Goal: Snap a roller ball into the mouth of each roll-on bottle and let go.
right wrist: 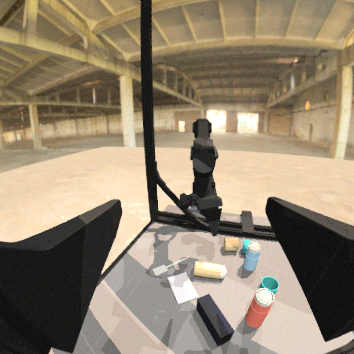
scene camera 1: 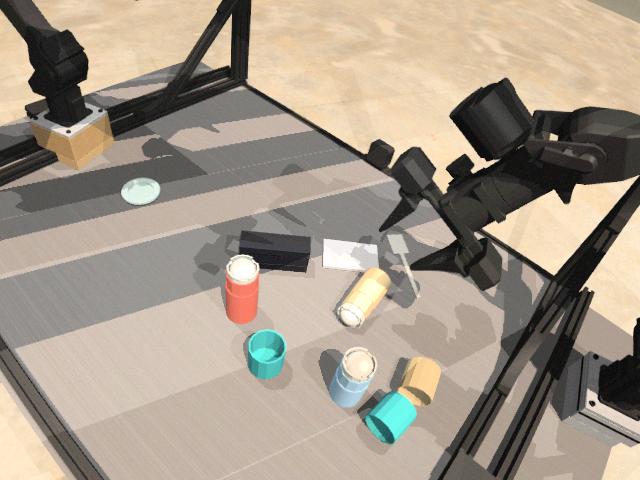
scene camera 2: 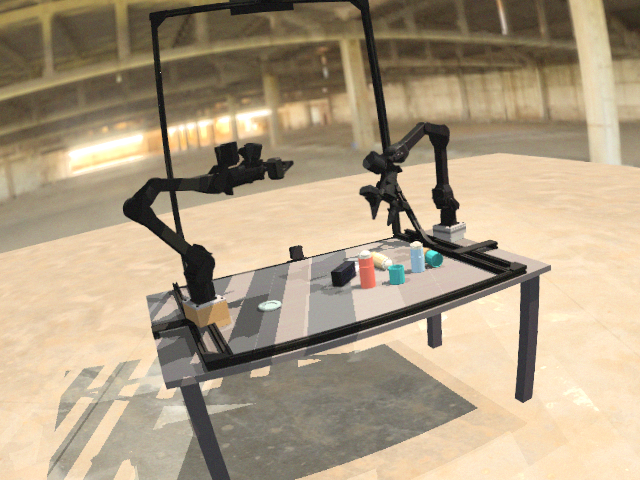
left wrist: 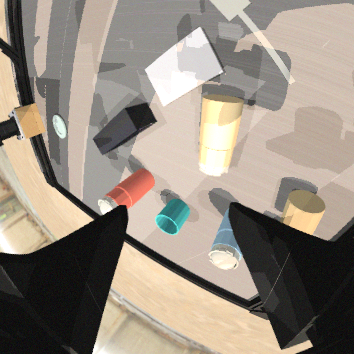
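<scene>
A red bottle stands upright with a pale ball in its mouth. A blue bottle stands with a ball in its mouth. A yellow bottle lies on its side on the table, a pale ball at its mouth end. My left gripper is open and empty above the table, behind the yellow bottle in scene camera 1. My right gripper is open and empty, high at the left in scene camera 2.
A teal cup-shaped cap stands upright. A teal cap and an orange cap lie near the blue bottle. A black block, a white card, a pale spatula-like tool and a pale dish are on the table.
</scene>
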